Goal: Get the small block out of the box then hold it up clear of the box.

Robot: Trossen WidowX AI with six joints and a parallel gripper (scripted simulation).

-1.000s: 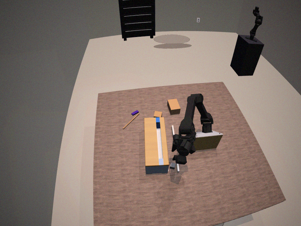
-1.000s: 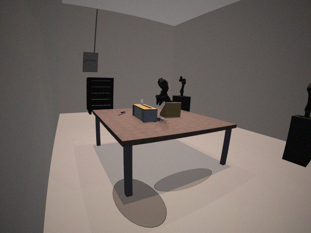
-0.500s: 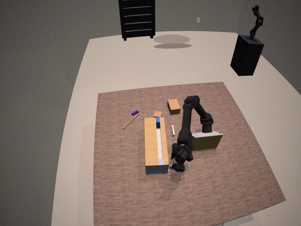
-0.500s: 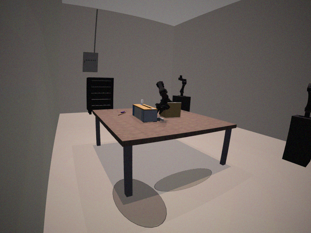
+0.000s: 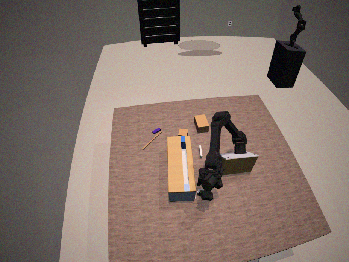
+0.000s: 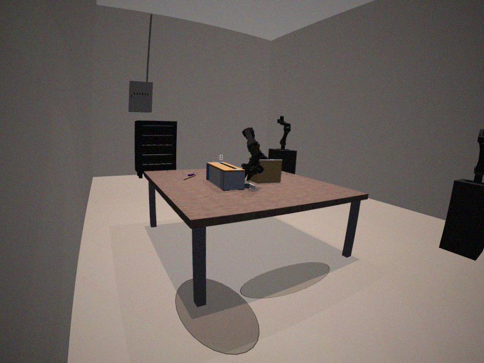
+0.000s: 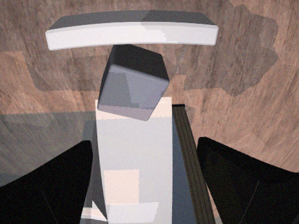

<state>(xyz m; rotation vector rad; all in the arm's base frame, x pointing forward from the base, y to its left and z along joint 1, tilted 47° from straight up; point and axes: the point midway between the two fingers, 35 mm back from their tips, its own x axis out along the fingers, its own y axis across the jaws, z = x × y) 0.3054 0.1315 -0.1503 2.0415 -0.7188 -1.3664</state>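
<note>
Now: gripper tip 20 mm past the grey block and 40 mm above it. From my gripper tip the other things lie so: long box (40 mm ahead, 160 mm to the right, 10 mm above); thin wooden stick (230 mm ahead, 450 mm to the right, 50 mm below); small tan cube (10 mm ahead, 450 mm to the right, 30 mm below).
</note>
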